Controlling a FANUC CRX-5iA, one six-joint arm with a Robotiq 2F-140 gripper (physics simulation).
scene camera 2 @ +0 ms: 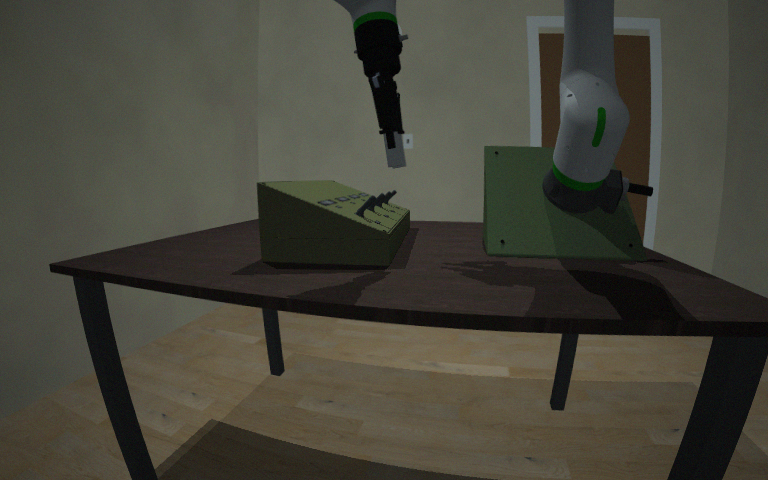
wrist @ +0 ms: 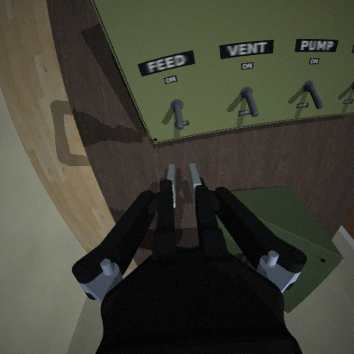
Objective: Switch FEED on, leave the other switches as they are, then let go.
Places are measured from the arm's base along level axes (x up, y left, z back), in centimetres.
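Pixels of known places: gripper, fingertip midpoint: [scene camera 2: 397,166] [wrist: 181,172]; arm's base, link origin: [scene camera 2: 572,189].
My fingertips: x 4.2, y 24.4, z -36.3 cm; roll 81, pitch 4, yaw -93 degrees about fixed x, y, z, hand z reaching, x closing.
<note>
Ahead of a thing's pixels: the offset from my fingertips to its middle. Level surfaces: height alone.
The green sloped switch console @[dx -12.4, dy -14.6, dz -18.7 cm] [scene camera 2: 322,240] [wrist: 215,20] stands on the table. The FEED switch @[dx -7.5, dy +0.9, dz -6.2 cm] [wrist: 178,116] is a grey lever near the console's corner in the wrist view; it tilts down, away from its ON label and towards OFF. The VENT switch @[dx -7.5, dy -10.8, dz -9.1 cm] [wrist: 251,103] and the PUMP switch @[dx -7.5, dy -22.4, dz -11.9 cm] [wrist: 314,96] also tilt to the OFF side. A fourth switch is cut off at the right edge. My gripper [scene camera 2: 395,164] [wrist: 181,172] is shut to a narrow gap with nothing in it. It hangs above the lever side of the console, apart from all levers.
A green angled box [scene camera 2: 515,198] [wrist: 280,202] stands on the dark table @[dx -18.3 cm] [scene camera 2: 186,263] [wrist: 240,165], with the robot's grey arm [scene camera 2: 589,124] in front of it in the scene view. A brown door [scene camera 2: 633,73] is in the wall behind.
</note>
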